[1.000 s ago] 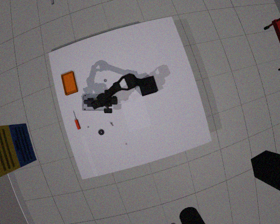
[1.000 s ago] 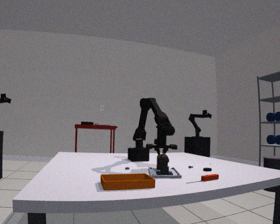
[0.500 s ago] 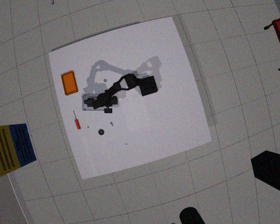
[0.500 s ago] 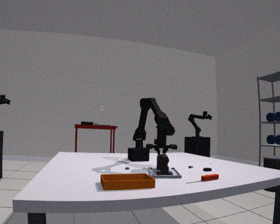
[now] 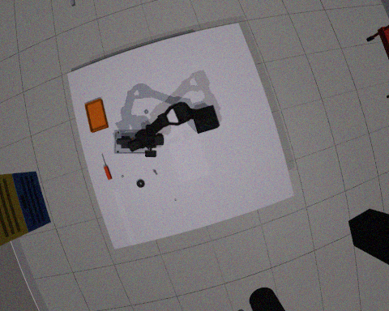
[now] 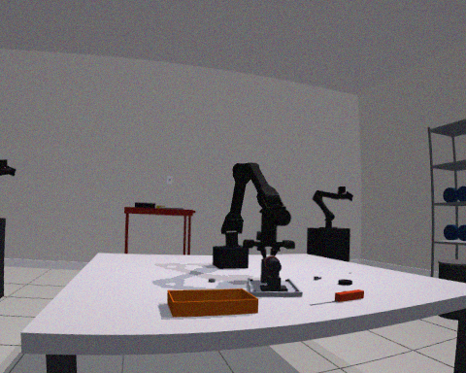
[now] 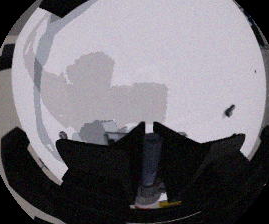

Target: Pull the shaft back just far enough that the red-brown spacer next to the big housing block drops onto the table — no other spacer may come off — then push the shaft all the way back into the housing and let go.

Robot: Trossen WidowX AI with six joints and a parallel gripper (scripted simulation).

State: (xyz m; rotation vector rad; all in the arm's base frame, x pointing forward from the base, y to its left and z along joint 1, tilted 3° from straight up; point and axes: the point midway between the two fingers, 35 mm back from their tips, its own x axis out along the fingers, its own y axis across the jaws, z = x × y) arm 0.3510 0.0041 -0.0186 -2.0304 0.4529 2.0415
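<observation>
Right now my gripper tip is 110 mm short of the red-brown spacer, 50 mm to the left of it and 30 mm below it. The rest, counted from my gripper tip: red-handled screwdriver (370 mm ahead, 40 mm below, 30 mm to the left); orange tray (320 mm to the right, 310 mm ahead, 40 mm below).
</observation>
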